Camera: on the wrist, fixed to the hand. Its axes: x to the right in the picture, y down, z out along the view.
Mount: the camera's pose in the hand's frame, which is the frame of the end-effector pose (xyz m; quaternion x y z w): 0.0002 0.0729 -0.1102 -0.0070 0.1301 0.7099 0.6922
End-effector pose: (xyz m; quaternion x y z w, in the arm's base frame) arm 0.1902 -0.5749 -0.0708 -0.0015 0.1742 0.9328 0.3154
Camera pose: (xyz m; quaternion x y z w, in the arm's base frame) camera 0.1353 -0.6647 -0.1507 0.0009 -0.1561 -0.8706 0.4665
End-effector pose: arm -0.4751 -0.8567 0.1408 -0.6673 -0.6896 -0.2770 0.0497
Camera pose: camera -0.4392 -0.9091 0.2566 -0.9157 0.0048 -0.2481 0.3161
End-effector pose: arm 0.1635 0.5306 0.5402 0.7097 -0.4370 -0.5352 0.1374
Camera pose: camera 0.2260 0.4581 0.6313 0.2497 -0.7847 -0.1836 0.5369
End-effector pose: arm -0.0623 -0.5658 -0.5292 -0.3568 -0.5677 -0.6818 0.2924
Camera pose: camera -0.0208 -0.6875 -0.4989 -0.5633 -0.0969 -0.3148 0.7578
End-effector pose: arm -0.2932 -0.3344 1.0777 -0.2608 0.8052 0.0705 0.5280
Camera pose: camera -0.4189 -0.3151 1.1134 0.3782 0.8106 0.3953 0.2088
